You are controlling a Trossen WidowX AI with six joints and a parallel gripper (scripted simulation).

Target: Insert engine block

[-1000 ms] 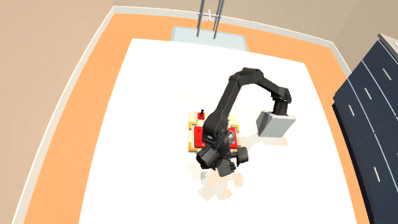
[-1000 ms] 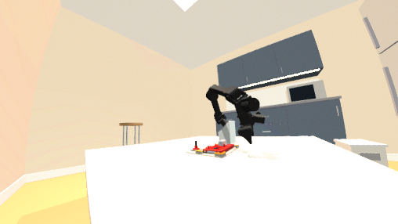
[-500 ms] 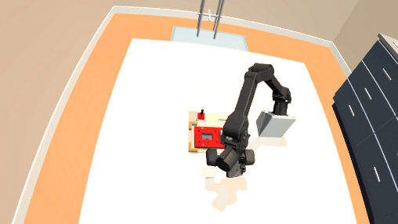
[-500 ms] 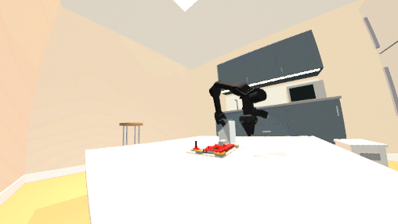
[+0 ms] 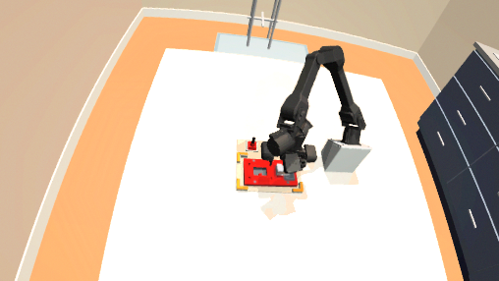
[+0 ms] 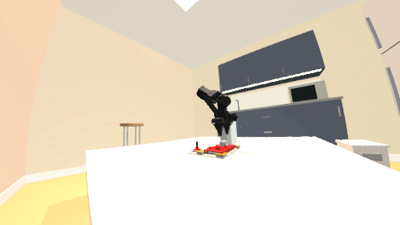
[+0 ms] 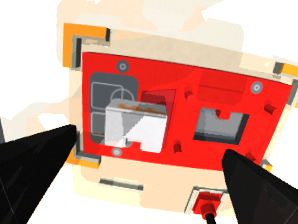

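The grey engine block is 10 mm behind my gripper tip, 20 mm to the right of it and 50 mm below it.
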